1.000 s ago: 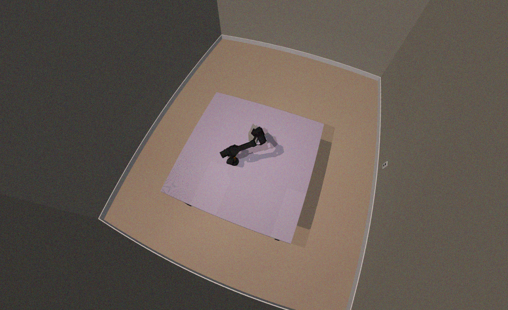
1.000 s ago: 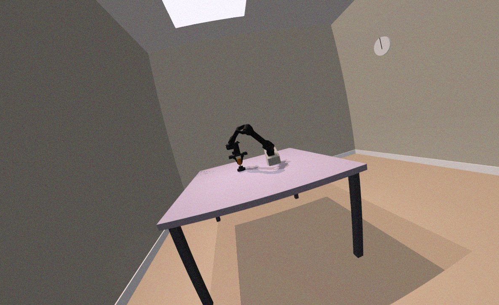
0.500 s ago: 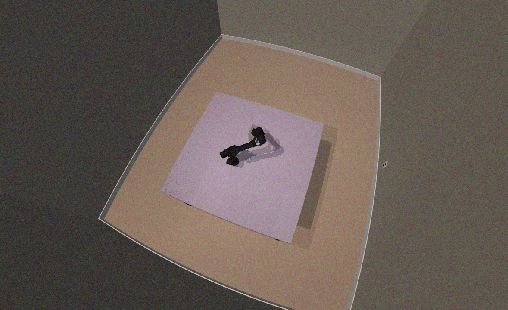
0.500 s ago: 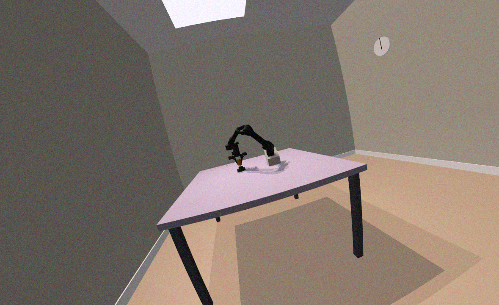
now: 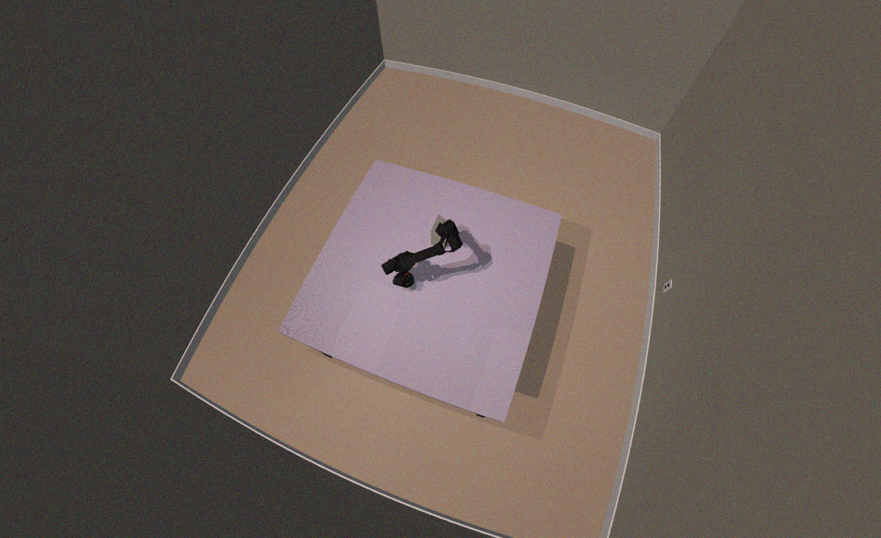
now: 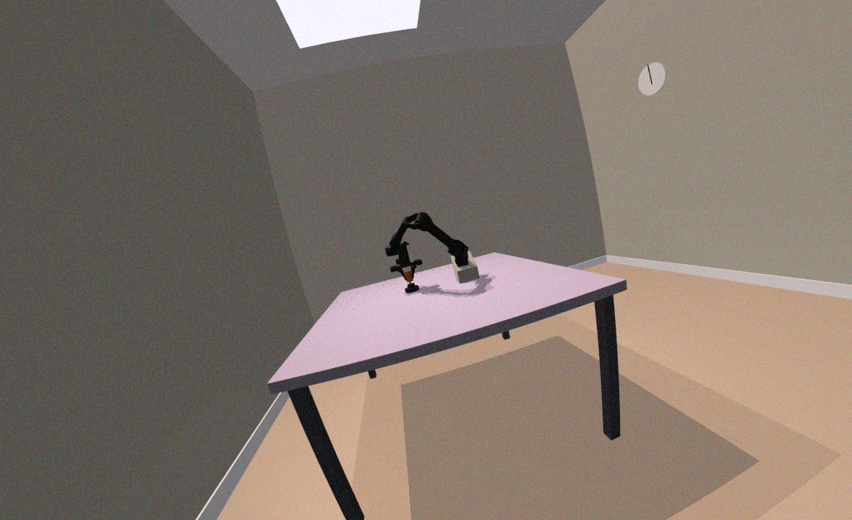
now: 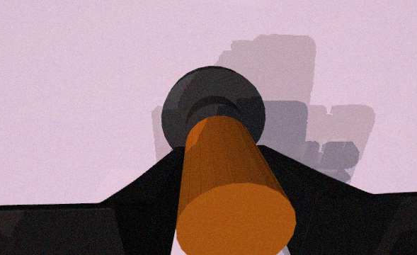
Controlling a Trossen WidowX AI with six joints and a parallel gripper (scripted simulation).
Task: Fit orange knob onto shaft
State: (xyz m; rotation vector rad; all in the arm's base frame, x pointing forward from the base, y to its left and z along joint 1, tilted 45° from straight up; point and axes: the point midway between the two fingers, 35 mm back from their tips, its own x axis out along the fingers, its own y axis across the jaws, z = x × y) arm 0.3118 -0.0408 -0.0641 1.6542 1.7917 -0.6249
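The dark round pedestal lies 40 mm below my gripper tip. Also, from my gripper tip: orange knob: 30 mm above.
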